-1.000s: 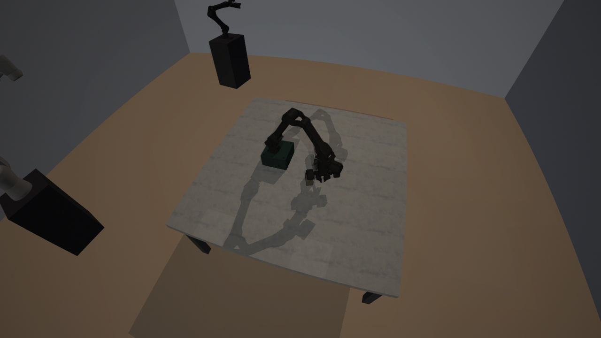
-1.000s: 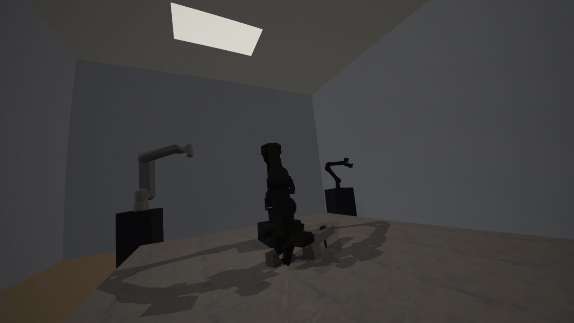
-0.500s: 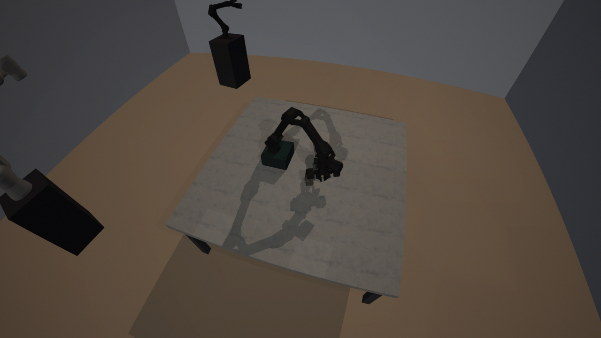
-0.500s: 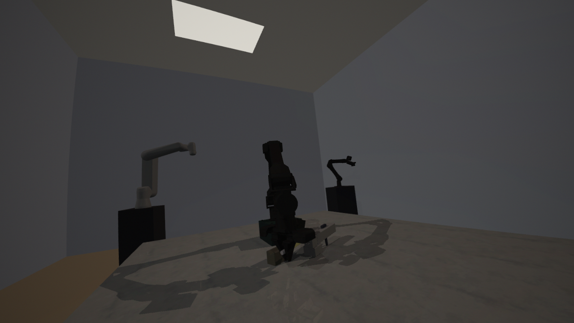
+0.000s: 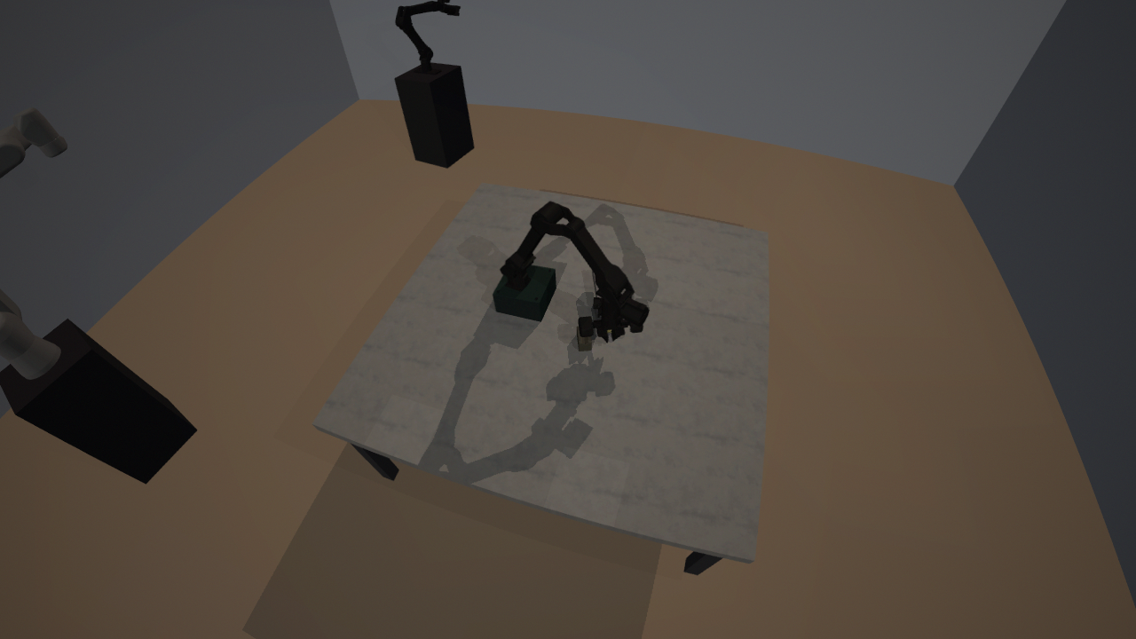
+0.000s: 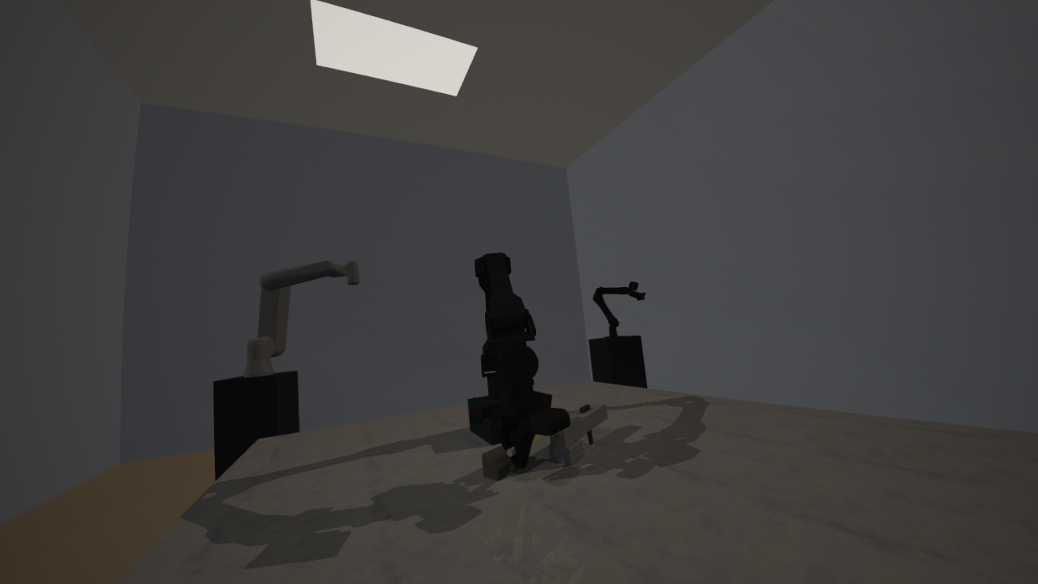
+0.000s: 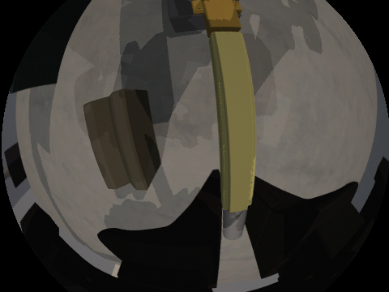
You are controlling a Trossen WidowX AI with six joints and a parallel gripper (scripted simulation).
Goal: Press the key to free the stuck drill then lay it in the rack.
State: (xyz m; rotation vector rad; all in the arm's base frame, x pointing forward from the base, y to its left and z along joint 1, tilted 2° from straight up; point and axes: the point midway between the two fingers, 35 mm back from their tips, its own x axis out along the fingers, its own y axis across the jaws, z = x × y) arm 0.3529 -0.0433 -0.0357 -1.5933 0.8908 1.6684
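Now: gripper tip 20 mm past the drill, 30 mm to the right of it and 40 mm below it. The rest, counted from my gripper tip: rack: 80 mm behind, 20 mm to the right, 10 mm below.
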